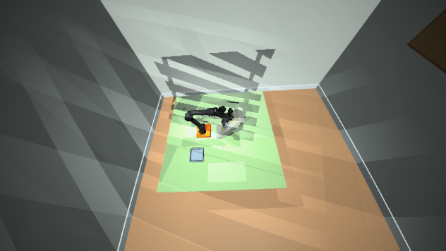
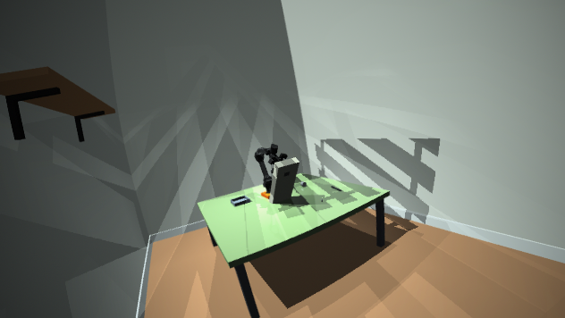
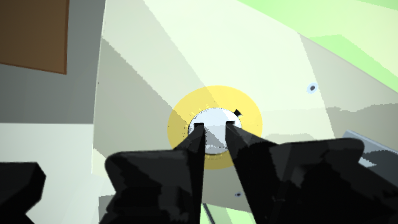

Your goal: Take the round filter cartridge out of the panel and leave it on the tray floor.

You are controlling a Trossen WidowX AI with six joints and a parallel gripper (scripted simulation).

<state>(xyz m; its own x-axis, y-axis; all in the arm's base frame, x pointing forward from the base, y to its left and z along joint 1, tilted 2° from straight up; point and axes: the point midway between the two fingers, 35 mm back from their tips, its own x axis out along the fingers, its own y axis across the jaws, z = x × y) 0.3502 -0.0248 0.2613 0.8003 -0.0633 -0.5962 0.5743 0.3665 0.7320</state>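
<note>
My gripper tip is 10 mm short of the round filter cartridge and 10 mm above it. The rest, counted from my gripper tip: blue-grey tray: 450 mm behind, 250 mm to the right, 270 mm below.
</note>
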